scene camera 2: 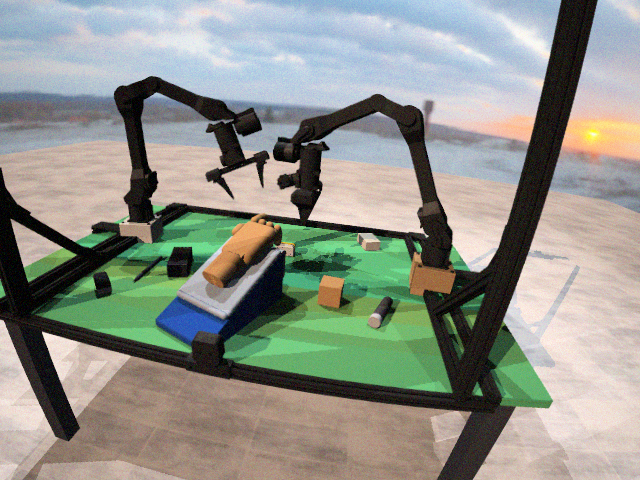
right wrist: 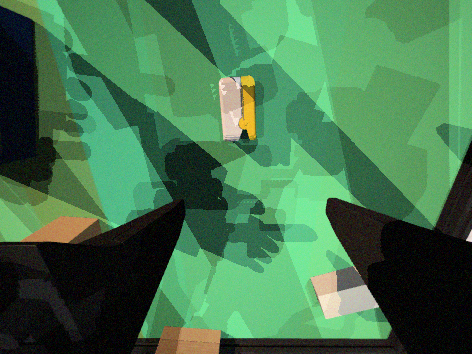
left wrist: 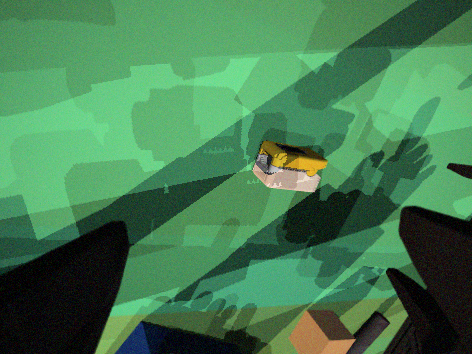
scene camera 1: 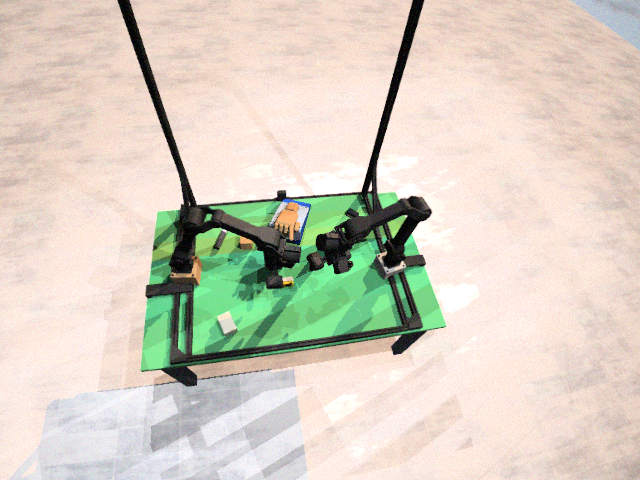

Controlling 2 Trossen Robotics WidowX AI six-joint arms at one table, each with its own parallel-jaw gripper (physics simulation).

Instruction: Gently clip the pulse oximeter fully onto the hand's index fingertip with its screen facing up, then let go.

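Frame: origin at the left arm's base, x ahead, y left, z up, level; metres.
Where they show: left gripper, fingertip midpoint: [scene camera 2: 248,193] [left wrist: 264,227]; right gripper, fingertip midpoint: [scene camera 2: 305,220] [right wrist: 254,205] [scene camera 1: 273,275]; left arm's base, origin of the base link: [scene camera 2: 141,219] [scene camera 1: 391,260]; right arm's base, origin of the base link: [scene camera 2: 434,262] [scene camera 1: 184,266].
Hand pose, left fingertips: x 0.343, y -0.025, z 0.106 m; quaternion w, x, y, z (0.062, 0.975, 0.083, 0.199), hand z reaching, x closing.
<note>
Things, the pixels of their centre, and the offset from my left fingertips. "pt": a spot on its surface instead.
- yellow-and-white pulse oximeter, body centre: [left wrist: 290,166] [right wrist: 238,110] [scene camera 2: 285,248] [scene camera 1: 286,282] dx +0.116, dy -0.052, dz -0.149 m
- tan hand, surface spot: [scene camera 2: 248,242] [scene camera 1: 285,213] pt dx +0.034, dy -0.308, dz -0.023 m
- orange cube, body centre: [left wrist: 321,338] [right wrist: 68,245] [scene camera 2: 331,291] [scene camera 1: 246,241] dx +0.222, dy -0.299, dz -0.139 m
- dark cylinder, body centre: [left wrist: 361,341] [scene camera 2: 381,311] [scene camera 1: 220,239] dx +0.328, dy -0.359, dz -0.151 m
- white block, body centre: [right wrist: 345,291] [scene camera 2: 368,241] [scene camera 1: 227,323] dx +0.393, dy +0.042, dz -0.149 m
- pen, body centre: [scene camera 2: 147,268] dx -0.240, dy -0.194, dz -0.160 m
- small black block, body centre: [scene camera 2: 102,282] [scene camera 1: 352,214] dx -0.311, dy -0.295, dz -0.148 m
A yellow-and-white pulse oximeter [scene camera 1: 287,281] [scene camera 2: 286,250] [left wrist: 291,162] [right wrist: 238,108] lies on the green table, apart from the hand. Its dark screen shows partly in the left wrist view. The tan hand [scene camera 1: 290,212] [scene camera 2: 248,242] rests palm down on a sloped blue-and-grey wedge [scene camera 1: 306,210] [scene camera 2: 193,322], its index finger extended; scene camera 2 does not show that fingertip clearly. My left gripper [scene camera 1: 328,262] [scene camera 2: 247,192] [left wrist: 264,227] is open and empty above the table. My right gripper [scene camera 2: 305,215] [right wrist: 254,205] is open and empty, above the table near the oximeter.
An orange cube [scene camera 1: 245,243] [scene camera 2: 329,291] [left wrist: 317,334] and a dark cylinder [scene camera 1: 220,239] [scene camera 2: 381,311] lie beside the wedge. A white block [scene camera 1: 226,322] [scene camera 2: 368,241] [right wrist: 345,295] lies farther off. A black block [scene camera 2: 179,261], a pen [scene camera 2: 148,268] and a small black block [scene camera 2: 102,284] lie opposite the cube.
</note>
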